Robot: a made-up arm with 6 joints.
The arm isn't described. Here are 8 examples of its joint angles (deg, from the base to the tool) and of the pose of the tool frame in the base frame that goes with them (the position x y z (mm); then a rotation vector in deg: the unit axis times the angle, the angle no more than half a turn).
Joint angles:
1: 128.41 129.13 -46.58 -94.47 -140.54 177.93
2: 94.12 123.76 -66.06 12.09 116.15 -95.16
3: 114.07 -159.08 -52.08 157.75 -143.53 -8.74
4: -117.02 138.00 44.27 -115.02 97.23 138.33
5: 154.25 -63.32 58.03 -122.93 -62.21 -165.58
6: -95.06 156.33 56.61 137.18 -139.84 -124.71
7: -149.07 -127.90 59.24 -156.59 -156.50 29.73
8: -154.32 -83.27 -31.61 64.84 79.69 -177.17
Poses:
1: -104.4 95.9 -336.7 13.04 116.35 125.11
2: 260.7 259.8 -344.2 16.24 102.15 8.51
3: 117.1 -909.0 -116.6 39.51 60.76 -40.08
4: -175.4 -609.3 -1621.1 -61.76 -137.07 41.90
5: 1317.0 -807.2 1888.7 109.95 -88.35 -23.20
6: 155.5 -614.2 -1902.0 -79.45 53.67 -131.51
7: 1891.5 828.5 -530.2 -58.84 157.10 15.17
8: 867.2 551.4 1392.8 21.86 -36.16 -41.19
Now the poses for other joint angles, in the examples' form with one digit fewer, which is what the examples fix.
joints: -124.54 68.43 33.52 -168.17 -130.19 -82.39
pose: -926 -1837 273 116.0 -30.5 95.9
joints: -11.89 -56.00 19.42 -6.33 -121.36 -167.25
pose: -940 -92 2017 158.2 0.4 -67.3
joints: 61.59 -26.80 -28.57 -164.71 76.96 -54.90
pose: -101 391 1488 142.1 10.9 -101.6
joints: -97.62 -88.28 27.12 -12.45 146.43 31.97
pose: -44 1771 1247 47.5 91.6 -39.6
